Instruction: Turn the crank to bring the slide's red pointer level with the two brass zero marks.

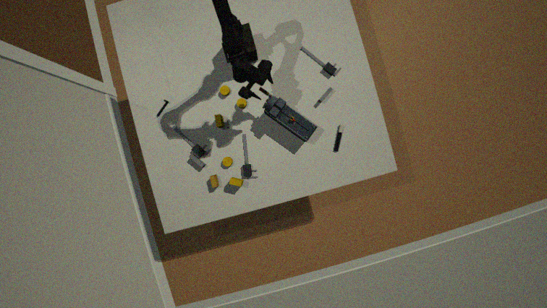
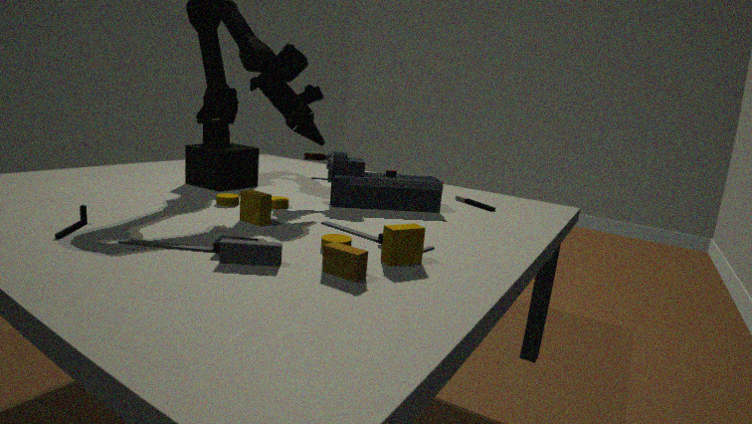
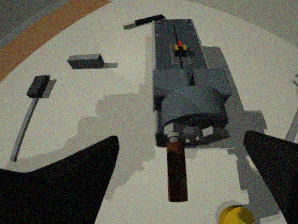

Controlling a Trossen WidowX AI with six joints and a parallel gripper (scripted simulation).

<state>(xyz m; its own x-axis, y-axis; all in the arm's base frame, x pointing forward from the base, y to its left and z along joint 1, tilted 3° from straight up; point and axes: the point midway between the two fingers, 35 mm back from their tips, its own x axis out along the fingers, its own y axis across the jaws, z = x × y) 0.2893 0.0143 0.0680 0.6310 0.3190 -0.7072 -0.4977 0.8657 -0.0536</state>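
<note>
The brown crank handle lies 4 cm below my gripper tip, 2 cm behind it and 1 cm to the right of it. Round my gripper tip: slide: 16 cm ahead, 7 cm to the left, 6 cm below; black l-shaped key: 51 cm to the right, 20 cm behind, 13 cm below; black bar: 33 cm ahead, 27 cm to the left, 14 cm below.
</note>
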